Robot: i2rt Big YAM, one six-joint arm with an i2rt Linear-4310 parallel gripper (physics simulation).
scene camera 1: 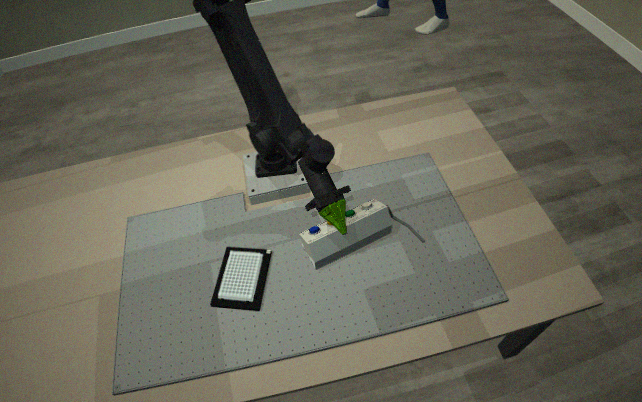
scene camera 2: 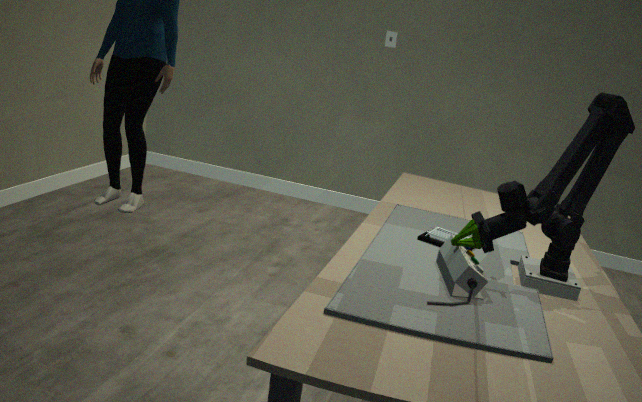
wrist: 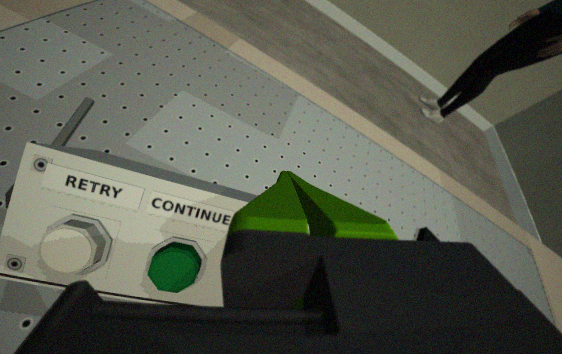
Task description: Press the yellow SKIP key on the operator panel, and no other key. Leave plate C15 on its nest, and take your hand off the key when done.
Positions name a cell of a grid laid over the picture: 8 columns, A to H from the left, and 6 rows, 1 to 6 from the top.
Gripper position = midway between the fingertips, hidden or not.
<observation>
my gripper: scene camera 1 E4; scene camera 2 F4; wrist E4
</observation>
